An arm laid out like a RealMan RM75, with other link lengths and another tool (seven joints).
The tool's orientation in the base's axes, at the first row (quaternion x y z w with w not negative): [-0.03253 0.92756 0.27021 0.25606]
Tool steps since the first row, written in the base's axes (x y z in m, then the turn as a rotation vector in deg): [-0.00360 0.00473 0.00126 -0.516 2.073 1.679]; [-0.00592 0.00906 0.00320 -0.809 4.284 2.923]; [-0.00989 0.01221 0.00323 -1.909 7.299 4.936]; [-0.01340 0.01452 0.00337 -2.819 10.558 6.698]
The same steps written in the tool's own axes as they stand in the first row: [0.00287 0.00536 -0.00011 -0.218 2.682 -0.376]; [0.00426 0.01045 -0.00033 -0.404 5.227 -0.264]; [0.00793 0.01393 -0.00053 -0.207 8.989 -0.661]; [0.01109 0.01667 -0.00105 -0.032 12.800 -0.663]
